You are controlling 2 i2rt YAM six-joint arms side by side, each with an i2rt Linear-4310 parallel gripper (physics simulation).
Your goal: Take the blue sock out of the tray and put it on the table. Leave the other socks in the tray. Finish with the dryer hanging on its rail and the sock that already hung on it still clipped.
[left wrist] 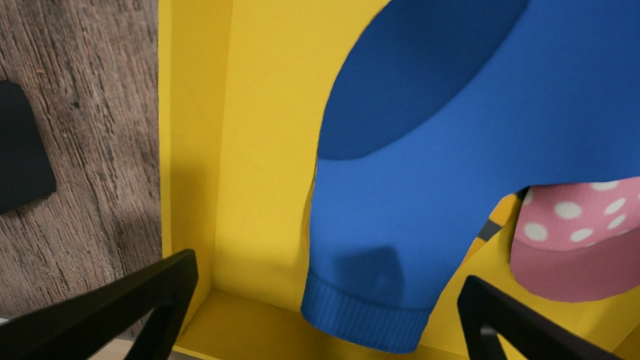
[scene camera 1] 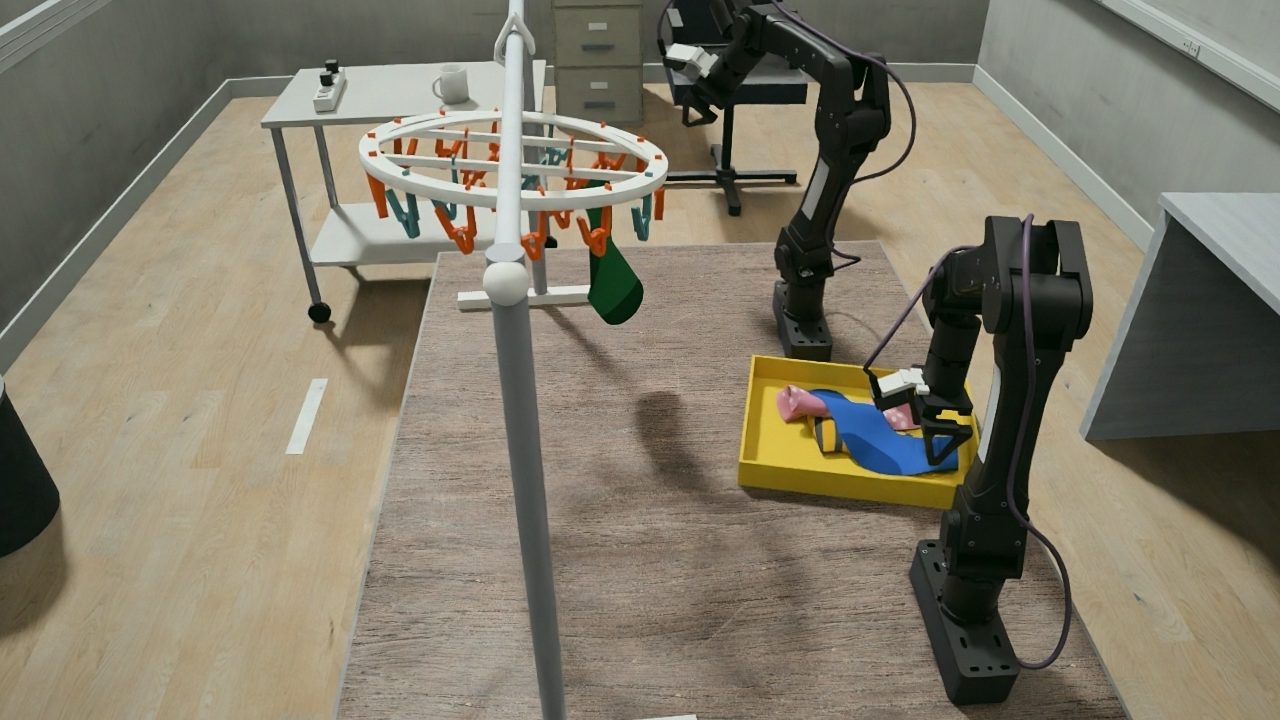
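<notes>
The blue sock (scene camera 1: 872, 434) (left wrist: 385, 200) lies in the yellow tray (scene camera 1: 832, 483) (left wrist: 192, 150), over a yellow and dark striped sock (scene camera 1: 827, 436) (left wrist: 489, 230) and beside a pink sock with white dots (scene camera 1: 799, 402) (left wrist: 570, 215). My left gripper (scene camera 1: 946, 445) (left wrist: 329, 276) is open above the blue sock's ribbed cuff end; in the left wrist view its fingertips stand on either side of the cuff. My right gripper (scene camera 1: 698, 116) is open, raised high at the back. The white dryer ring (scene camera 1: 380, 170) hangs at the rail (scene camera 1: 508, 116). A green sock (scene camera 1: 615, 282) is clipped to the dryer.
Orange and teal clips hang around the dryer ring. The rail's grey post (scene camera 1: 526, 465) stands in front, left of the tray. The tray stands on the wooden table (scene camera 1: 572, 573) (left wrist: 90, 125) between the two arm bases. A white trolley (scene camera 1: 393, 111) with a mug stands behind.
</notes>
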